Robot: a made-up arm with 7 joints.
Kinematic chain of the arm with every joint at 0, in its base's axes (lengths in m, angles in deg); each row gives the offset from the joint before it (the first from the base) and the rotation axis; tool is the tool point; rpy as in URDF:
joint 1: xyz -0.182 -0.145 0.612 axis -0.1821 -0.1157 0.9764
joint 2: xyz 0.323 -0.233 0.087 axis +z
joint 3: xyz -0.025 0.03 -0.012 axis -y
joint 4: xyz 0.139 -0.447 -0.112 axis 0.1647 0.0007 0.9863
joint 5: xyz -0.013 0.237 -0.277 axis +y
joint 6: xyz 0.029 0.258 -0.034 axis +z
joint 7: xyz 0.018 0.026 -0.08 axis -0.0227 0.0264 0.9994
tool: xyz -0.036 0.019 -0.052 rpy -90 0 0
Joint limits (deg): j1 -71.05..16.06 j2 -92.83..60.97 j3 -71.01..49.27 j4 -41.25..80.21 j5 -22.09..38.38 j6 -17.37..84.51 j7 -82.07..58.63
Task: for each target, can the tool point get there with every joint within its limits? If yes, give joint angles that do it. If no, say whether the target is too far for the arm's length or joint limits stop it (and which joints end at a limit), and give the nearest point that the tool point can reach.
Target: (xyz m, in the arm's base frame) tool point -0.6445 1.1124 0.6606
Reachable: no: joint limits stop it (at a limit: joint 1, joint 2, joint 4, joint 5, joint 7) | nearest point -0.2860 0.3213 0.6833 | short by 0.869 m
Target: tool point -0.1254 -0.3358 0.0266
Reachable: yes | joints -2.78 -8.56 -51.31 -27.93 -8.21 35.10 11.47
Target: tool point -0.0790 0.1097 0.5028
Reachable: yes | joints -2.96 -65.23 -43.02 37.50 19.02 34.08 -2.21
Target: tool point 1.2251 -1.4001 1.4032
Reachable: no: too far | nearest point 0.7188 -0.8682 0.8071 | short by 0.946 m
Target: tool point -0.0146 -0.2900 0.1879
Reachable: yes | joints 1.03 -23.65 2.24 40.91 -14.11 55.70 32.23
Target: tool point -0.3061 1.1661 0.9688
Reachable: no: joint limits stop it (at a limit: joint 1, joint 2, joint 7) | nearest point -0.2379 0.3211 0.8155 | short by 0.861 m
